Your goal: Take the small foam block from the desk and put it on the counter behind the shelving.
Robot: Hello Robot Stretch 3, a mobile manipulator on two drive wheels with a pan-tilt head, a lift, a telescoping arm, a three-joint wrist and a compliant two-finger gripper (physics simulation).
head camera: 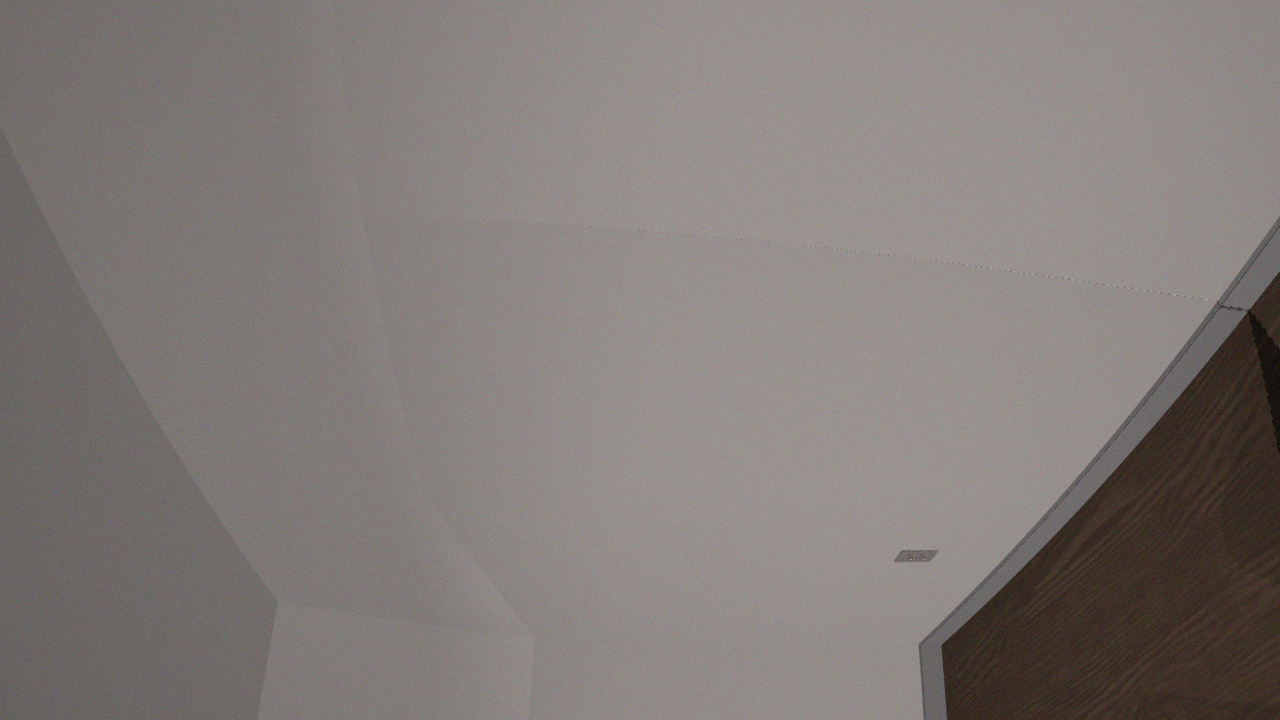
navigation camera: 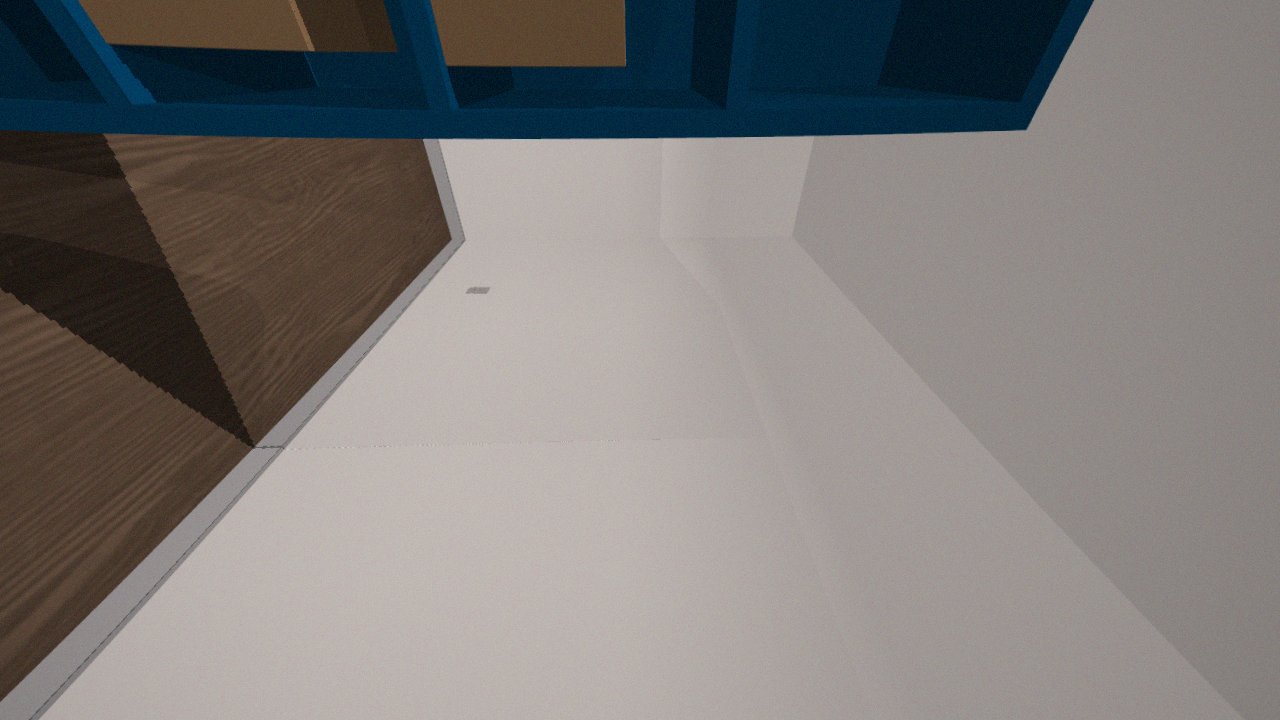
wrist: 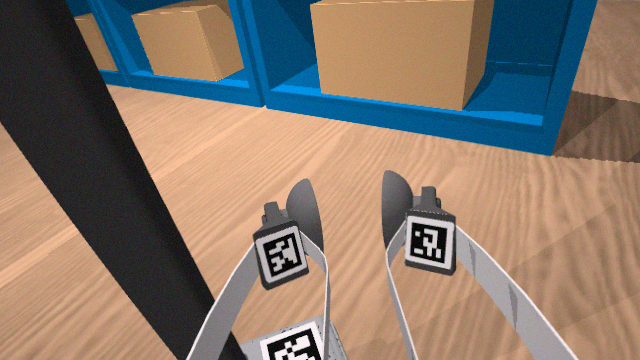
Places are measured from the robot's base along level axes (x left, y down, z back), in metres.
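Where they show: gripper, between the fingertips: [wrist: 348, 201].
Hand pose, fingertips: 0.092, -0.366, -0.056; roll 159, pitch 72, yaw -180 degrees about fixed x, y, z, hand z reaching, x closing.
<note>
After its pixels a point has its place, as x, y, z.
My gripper [wrist: 348, 201] @(0.092, -0.366, -0.056) is open in the wrist view, its two grey fingertips apart with wood-grain floor showing between them and no object there. The blue shelving [navigation camera: 581, 123] @(0.459, -1.189, -0.692) [wrist: 410, 119] @(0.721, -0.041, -0.479) stands beyond the fingertips in the wrist view and crosses the top of the navigation view. The small foam block, the desk and the counter do not show in any of the three views.
Brown boxes [wrist: 390, 50] [navigation camera: 537, 35] sit in the shelving's compartments. A black post [wrist: 90, 150] crosses the left of the wrist view. Pale wall [head camera: 716, 402] @(0.126, -1.084, -1.844) [navigation camera: 581, 555] @(-0.416, -1.117, -1.177) fills much of the other two views, with a small socket plate [head camera: 915, 556] @(0.565, -0.403, -2.378) [navigation camera: 477, 290] @(0.562, -0.400, -2.370).
</note>
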